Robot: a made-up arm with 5 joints.
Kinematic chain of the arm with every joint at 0, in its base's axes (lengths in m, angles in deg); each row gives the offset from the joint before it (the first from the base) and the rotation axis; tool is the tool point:
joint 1: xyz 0 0 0.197 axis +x
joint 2: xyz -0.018 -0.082 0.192 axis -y
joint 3: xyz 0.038 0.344 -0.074 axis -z
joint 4: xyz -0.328 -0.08 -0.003 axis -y
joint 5: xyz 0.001 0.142 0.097 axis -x
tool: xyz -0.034 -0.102 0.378
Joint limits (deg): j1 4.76..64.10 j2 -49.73..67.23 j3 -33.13..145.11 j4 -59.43..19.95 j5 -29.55..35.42
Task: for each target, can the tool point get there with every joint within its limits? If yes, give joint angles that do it. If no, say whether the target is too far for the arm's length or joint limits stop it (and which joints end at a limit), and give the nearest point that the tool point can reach.
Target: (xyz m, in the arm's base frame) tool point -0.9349 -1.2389 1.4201
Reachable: no: too far | nearest point -0.3446 -0.4766 0.8429 | short by 1.124 m
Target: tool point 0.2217 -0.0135 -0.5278
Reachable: no: joint limits stop it (at a limit: joint 1, joint 2, joint 3, joint 4, joint 5) | nearest point -0.3602 -0.1345 0.0591 | short by 0.835 m
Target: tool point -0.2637 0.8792 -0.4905
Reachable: no: joint limits stop it (at a limit: joint 1, joint 2, joint 4, joint 5) | nearest point -0.4276 0.5255 0.1407 | short by 0.742 m
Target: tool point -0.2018 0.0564 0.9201
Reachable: yes | joints 30.53 1.15 31.77 -11.59 8.70
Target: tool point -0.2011 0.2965 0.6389
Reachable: yes | joints 9.66 51.07 -12.36 -49.46 21.04
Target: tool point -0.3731 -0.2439 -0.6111
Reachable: no: joint limits stop it (at a limit: joint 1, joint 2, joint 3, joint 4, joint 5) | nearest point -0.3602 -0.1345 0.0591 | short by 0.679 m
